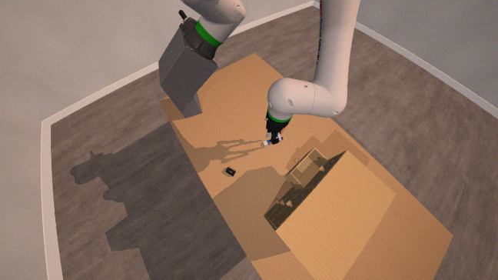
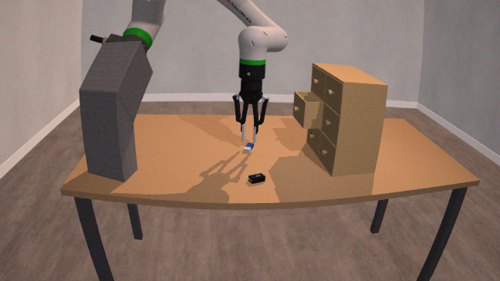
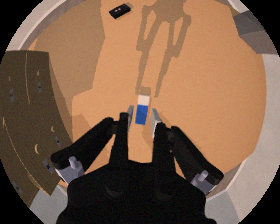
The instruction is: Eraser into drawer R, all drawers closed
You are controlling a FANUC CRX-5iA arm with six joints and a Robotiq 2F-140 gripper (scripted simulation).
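Now: hand 6 cm above the eraser and 1 cm to the left of it. From my hand the other things lie so: small black block 26 cm to the right, 6 cm below.
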